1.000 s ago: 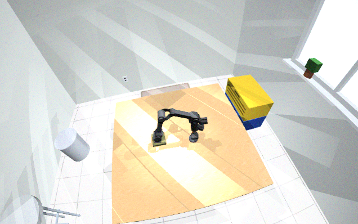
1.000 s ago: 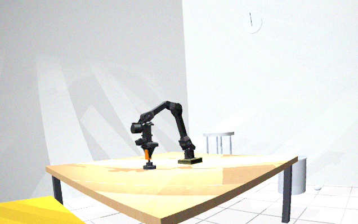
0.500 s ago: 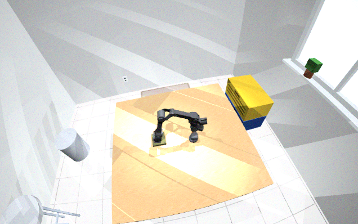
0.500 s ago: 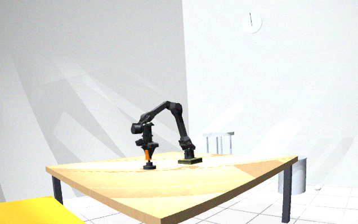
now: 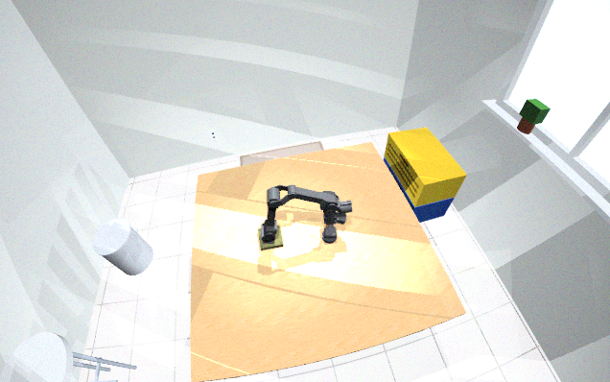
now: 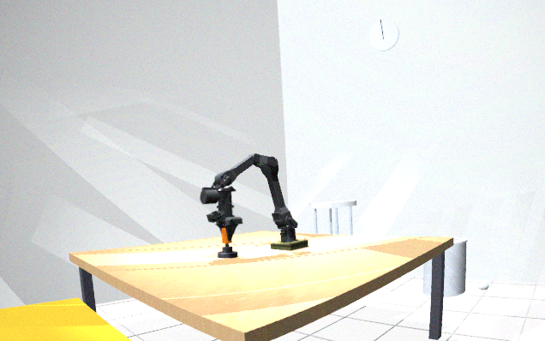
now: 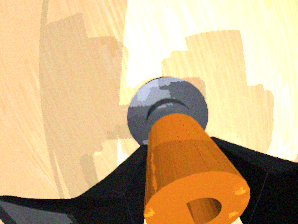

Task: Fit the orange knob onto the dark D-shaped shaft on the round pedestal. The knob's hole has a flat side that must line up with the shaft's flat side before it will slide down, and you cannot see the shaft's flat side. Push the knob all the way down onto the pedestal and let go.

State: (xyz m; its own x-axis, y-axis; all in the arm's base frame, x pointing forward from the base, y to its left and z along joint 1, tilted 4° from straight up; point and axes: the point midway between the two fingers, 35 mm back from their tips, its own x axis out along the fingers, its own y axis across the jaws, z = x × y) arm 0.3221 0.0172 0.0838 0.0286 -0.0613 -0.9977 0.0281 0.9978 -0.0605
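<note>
Right now the orange knob is 2 cm above my gripper tip. From my gripper tip the other things lie so: dark shaft 4 cm below.
</note>
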